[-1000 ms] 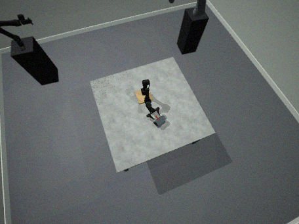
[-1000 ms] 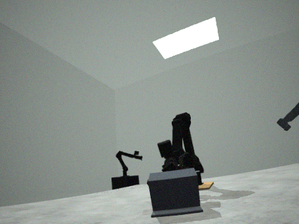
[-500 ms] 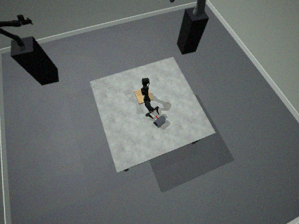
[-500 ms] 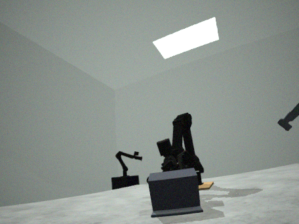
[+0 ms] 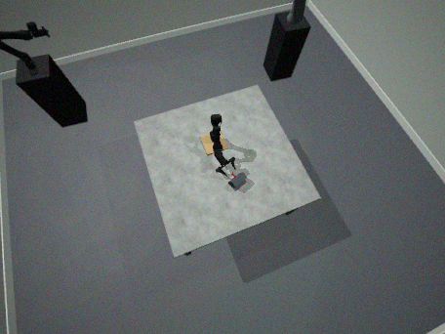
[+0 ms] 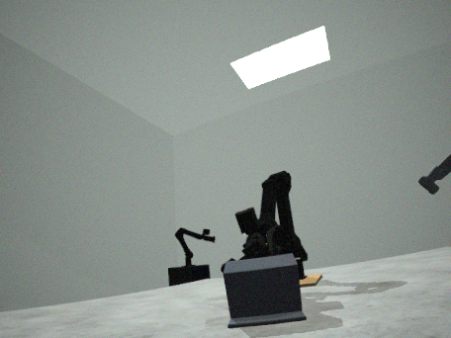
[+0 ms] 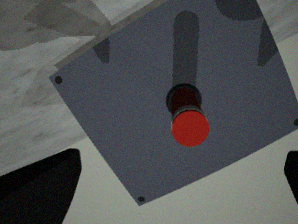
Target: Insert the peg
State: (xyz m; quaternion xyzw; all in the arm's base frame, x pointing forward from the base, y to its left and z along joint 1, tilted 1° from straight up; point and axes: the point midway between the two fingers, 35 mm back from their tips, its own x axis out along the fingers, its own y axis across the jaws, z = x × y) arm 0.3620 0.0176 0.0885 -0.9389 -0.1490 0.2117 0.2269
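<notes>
Right now my gripper tip is 10 mm short of the round red peg, 10 mm to the right of it and 20 mm above it. Also, from my gripper tip: blue-grey block 60 mm ahead, 40 mm to the left, 40 mm below.
</notes>
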